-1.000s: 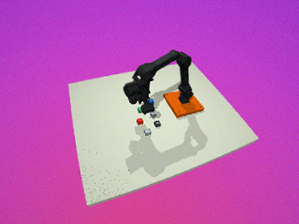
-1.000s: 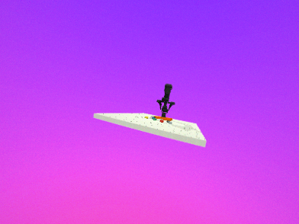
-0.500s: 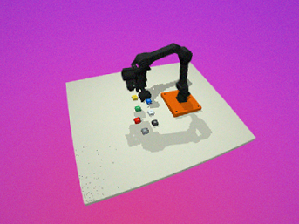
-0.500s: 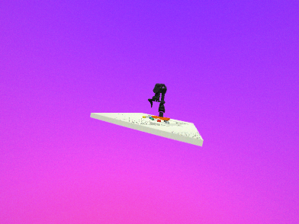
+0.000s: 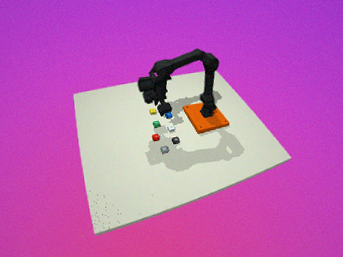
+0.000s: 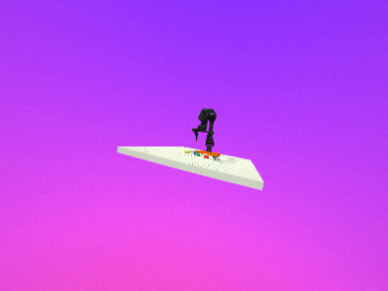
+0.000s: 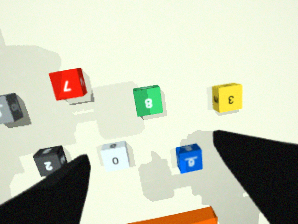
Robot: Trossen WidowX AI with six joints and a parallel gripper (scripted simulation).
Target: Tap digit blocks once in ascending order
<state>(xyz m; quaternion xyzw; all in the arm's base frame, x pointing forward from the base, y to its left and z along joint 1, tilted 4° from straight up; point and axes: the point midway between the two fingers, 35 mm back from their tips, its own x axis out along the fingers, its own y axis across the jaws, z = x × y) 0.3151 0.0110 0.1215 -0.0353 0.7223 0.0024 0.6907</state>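
Right now my gripper tip is 110 mm above the white block, 70 mm past it and 40 mm to the right of it. From my gripper tip the other things lie so: red block (110 mm below, 80 mm to the left, 40 mm ahead); green block (110 mm below, 10 mm to the right); blue block (110 mm below, 90 mm behind, 60 mm to the right).
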